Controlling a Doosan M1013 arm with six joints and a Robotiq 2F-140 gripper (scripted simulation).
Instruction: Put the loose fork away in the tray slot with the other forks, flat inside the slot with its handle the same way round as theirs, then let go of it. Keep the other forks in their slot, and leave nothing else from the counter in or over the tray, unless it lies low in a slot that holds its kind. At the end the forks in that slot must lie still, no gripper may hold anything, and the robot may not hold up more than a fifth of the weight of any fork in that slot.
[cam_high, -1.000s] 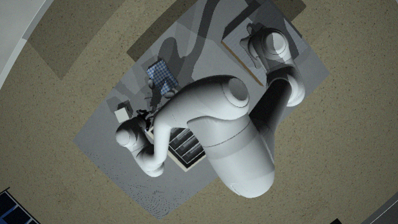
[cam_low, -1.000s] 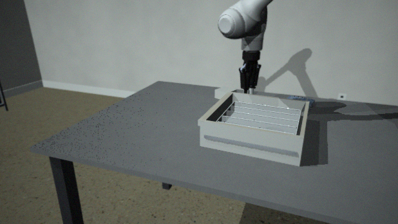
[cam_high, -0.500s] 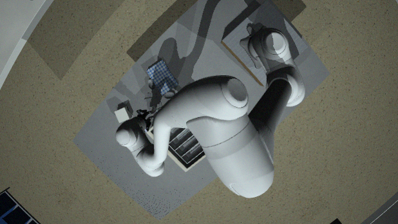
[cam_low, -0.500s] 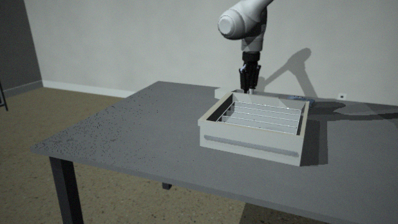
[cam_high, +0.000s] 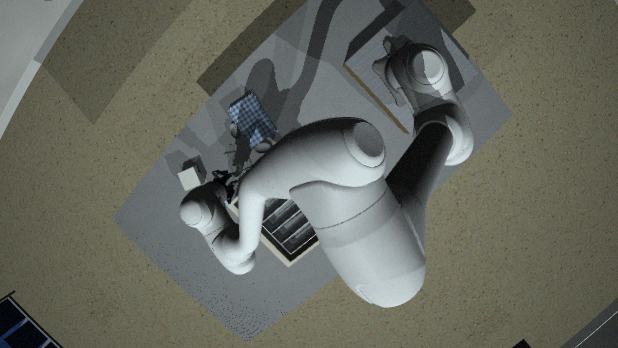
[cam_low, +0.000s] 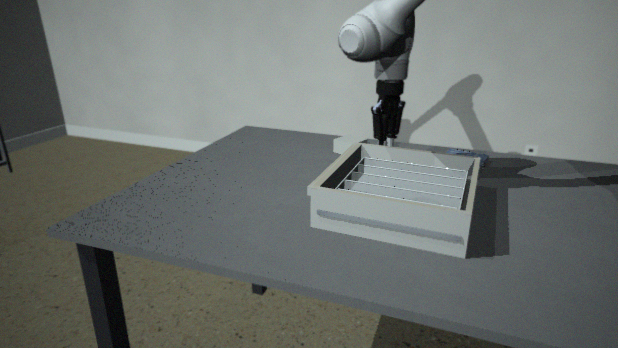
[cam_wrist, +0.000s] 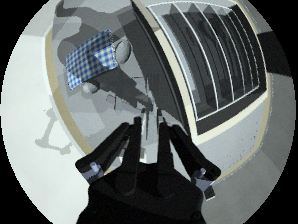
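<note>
Now: the cutlery tray 230 mm to the left of my hand, 120 mm behind it and 10 mm below it. Also, from my hand: white box: 160 mm ahead, 110 mm to the right, 40 mm below; blue checked cloth: 200 mm behind, 140 mm to the right, 50 mm below.
</note>
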